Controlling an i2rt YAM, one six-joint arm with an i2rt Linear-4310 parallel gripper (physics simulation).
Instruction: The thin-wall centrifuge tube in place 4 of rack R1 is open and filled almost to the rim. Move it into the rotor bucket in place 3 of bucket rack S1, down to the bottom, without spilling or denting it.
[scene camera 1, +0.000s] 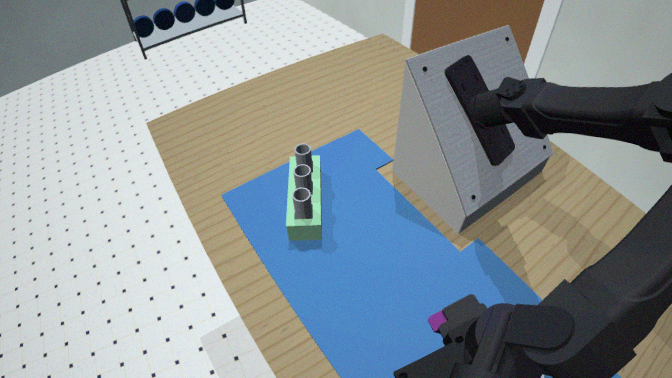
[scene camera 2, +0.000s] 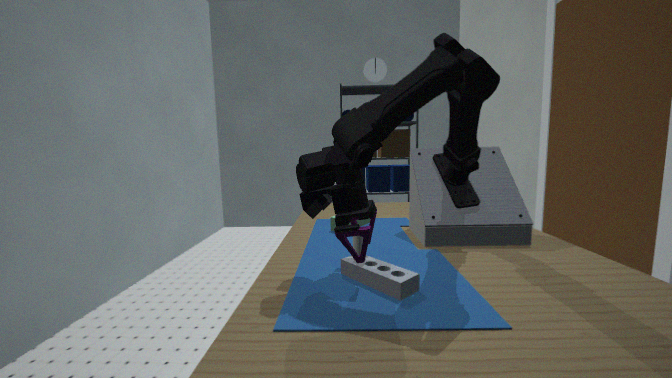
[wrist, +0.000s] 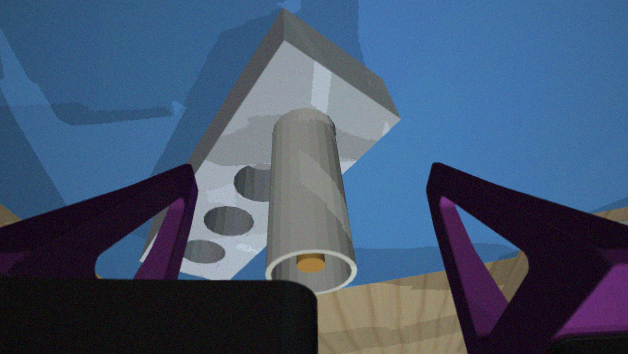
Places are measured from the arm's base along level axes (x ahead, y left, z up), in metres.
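Pixels of known places: gripper, fingertip midpoint: (scene camera 2: 364, 252) (wrist: 312, 176); arm's base at its link origin: (scene camera 1: 480, 111) (scene camera 2: 454, 179).
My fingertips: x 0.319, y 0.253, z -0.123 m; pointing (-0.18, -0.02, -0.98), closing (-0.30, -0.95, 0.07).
For each thing: its top centre in the pictures, then the offset to it from my fingertips. "pt": a spot on its surface instead. Level surfaces: height alone.
- pale grey centrifuge tube at its top centre: (wrist: 314, 275) (scene camera 2: 358, 230) 0.048 m up, 0.011 m ahead, 0.001 m right
- light grey rack R1 at its top centre: (wrist: 244, 204) (scene camera 2: 377, 265) 0.014 m down, 0.019 m back, 0.040 m left
- green bucket rack S1 at a spot on its surface: (scene camera 1: 304, 232) pt 0.022 m down, 0.027 m ahead, 0.339 m right
- blue mat at its surface level: 0.047 m down
- wooden table at its surface level: 0.050 m down
The pale grey centrifuge tube (scene camera 2: 357, 245) (wrist: 307, 200) stands upright in the end hole of the light grey rack R1 (scene camera 2: 375, 281) (wrist: 295, 75). Its mouth is open, with a small orange round shape inside; the liquid level cannot be told. My gripper (scene camera 2: 359, 259) (wrist: 312, 176) is open, its magenta fingers apart on either side of the tube, with gaps in the wrist view. In scene camera 1 the fingertips and R1 are hidden. The green bucket rack S1 (scene camera 1: 304, 232) holds three upright dark grey buckets (scene camera 1: 303, 207) in a row, with open mouths. Which is place 3 cannot be told.
Both racks stand on a blue mat (scene camera 1: 380, 280) (scene camera 2: 320, 320) on the wooden table (scene camera 1: 240, 110) (scene camera 2: 280, 357). The arm's grey sloped mount (scene camera 1: 425, 145) (scene camera 2: 475, 235) stands beside the mat. R1 has three empty holes beside the tube.
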